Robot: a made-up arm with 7 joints. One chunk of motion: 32 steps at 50 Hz.
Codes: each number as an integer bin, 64 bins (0 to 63) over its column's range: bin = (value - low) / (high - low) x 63, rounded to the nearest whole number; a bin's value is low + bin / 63 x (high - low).
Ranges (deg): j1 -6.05..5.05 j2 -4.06..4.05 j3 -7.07..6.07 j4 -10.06..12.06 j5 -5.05..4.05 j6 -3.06..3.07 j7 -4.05..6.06
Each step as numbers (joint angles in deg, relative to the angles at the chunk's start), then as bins.
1 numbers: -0.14 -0.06 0.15 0.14 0.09 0.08 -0.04
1 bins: 34 31 35 29 36 32 25
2 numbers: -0.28 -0.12 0.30 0.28 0.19 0.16 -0.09
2 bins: 33 31 35 29 36 33 25
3 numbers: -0.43 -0.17 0.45 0.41 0.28 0.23 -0.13
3 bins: 32 30 36 30 37 34 24
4 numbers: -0.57 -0.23 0.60 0.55 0.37 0.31 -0.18
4 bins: 31 30 37 30 38 35 24
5 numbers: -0.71 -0.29 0.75 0.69 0.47 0.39 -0.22
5 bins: 30 29 37 31 38 35 24
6 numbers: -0.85 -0.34 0.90 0.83 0.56 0.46 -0.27
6 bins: 30 29 38 31 39 36 24
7 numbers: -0.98 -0.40 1.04 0.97 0.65 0.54 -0.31
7 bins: 29 28 39 31 39 37 23
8 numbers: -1.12 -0.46 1.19 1.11 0.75 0.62 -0.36
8 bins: 28 28 40 32 40 38 23
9 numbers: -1.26 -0.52 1.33 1.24 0.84 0.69 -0.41
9 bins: 27 27 40 32 41 39 23
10 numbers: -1.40 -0.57 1.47 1.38 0.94 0.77 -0.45
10 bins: 26 27 41 33 41 39 22
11 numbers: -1.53 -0.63 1.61 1.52 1.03 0.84 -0.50
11 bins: 26 27 42 33 42 40 22
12 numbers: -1.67 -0.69 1.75 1.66 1.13 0.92 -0.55
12 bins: 25 26 42 33 43 41 22
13 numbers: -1.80 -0.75 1.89 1.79 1.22 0.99 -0.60
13 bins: 24 26 43 34 43 42 21
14 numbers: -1.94 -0.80 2.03 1.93 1.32 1.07 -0.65
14 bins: 23 25 44 34 44 42 21
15 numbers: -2.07 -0.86 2.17 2.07 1.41 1.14 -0.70
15 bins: 23 25 44 35 45 43 21
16 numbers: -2.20 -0.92 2.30 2.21 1.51 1.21 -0.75
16 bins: 22 24 45 35 45 44 21
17 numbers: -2.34 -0.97 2.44 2.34 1.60 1.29 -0.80
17 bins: 21 24 46 35 46 45 20
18 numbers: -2.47 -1.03 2.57 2.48 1.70 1.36 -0.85
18 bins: 20 24 46 36 47 45 20
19 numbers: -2.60 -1.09 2.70 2.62 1.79 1.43 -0.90
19 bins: 20 23 47 36 47 46 20
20 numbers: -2.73 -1.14 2.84 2.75 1.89 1.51 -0.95
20 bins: 19 23 48 36 48 47 19
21 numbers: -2.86 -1.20 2.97 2.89 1.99 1.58 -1.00
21 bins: 18 22 48 37 49 48 19
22 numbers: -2.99 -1.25 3.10 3.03 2.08 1.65 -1.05
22 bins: 17 22 49 37 49 48 19
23 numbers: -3.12 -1.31 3.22 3.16 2.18 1.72 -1.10
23 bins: 17 21 49 38 50 49 18
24 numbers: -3.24 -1.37 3.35 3.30 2.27 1.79 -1.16
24 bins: 16 21 50 38 51 50 18
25 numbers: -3.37 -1.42 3.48 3.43 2.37 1.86 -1.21
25 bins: 15 21 51 38 51 51 18
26 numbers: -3.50 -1.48 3.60 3.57 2.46 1.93 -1.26
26 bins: 14 20 51 39 52 51 17
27 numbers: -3.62 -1.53 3.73 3.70 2.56 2.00 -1.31
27 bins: 14 20 52 39 53 52 17
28 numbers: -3.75 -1.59 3.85 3.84 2.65 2.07 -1.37
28 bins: 13 19 52 40 53 53 17
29 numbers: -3.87 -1.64 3.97 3.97 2.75 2.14 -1.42
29 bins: 12 19 53 40 54 53 16
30 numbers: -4.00 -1.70 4.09 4.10 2.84 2.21 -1.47
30 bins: 12 18 54 40 55 54 16
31 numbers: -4.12 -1.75 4.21 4.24 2.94 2.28 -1.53
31 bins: 11 18 54 41 55 55 16
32 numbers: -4.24 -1.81 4.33 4.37 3.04 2.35 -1.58
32 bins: 10 17 55 41 56 56 15
